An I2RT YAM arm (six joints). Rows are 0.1 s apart.
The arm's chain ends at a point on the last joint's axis. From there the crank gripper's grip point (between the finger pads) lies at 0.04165 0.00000 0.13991 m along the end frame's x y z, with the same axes.
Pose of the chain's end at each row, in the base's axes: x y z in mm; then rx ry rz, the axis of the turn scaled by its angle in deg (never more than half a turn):
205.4, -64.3, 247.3, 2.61, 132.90, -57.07
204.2, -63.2, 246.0, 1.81, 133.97, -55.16
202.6, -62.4, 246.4, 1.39, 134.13, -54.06
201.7, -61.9, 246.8, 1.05, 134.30, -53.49
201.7, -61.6, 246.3, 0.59, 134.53, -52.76
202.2, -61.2, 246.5, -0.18, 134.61, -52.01
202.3, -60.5, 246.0, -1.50, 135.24, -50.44
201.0, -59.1, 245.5, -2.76, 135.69, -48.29
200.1, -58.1, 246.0, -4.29, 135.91, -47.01
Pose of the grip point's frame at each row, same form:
244.0, -166.1, 150.0, 2.61, 132.90, -57.07
243.3, -162.0, 145.9, 1.81, 133.97, -55.16
242.9, -159.6, 145.2, 1.39, 134.13, -54.06
242.4, -158.2, 144.9, 1.05, 134.30, -53.49
243.0, -156.7, 143.6, 0.59, 134.53, -52.76
244.6, -155.2, 143.2, -0.18, 134.61, -52.01
245.8, -151.9, 140.8, -1.50, 135.24, -50.44
246.3, -147.0, 138.1, -2.76, 135.69, -48.29
246.9, -143.8, 137.5, -4.29, 135.91, -47.01

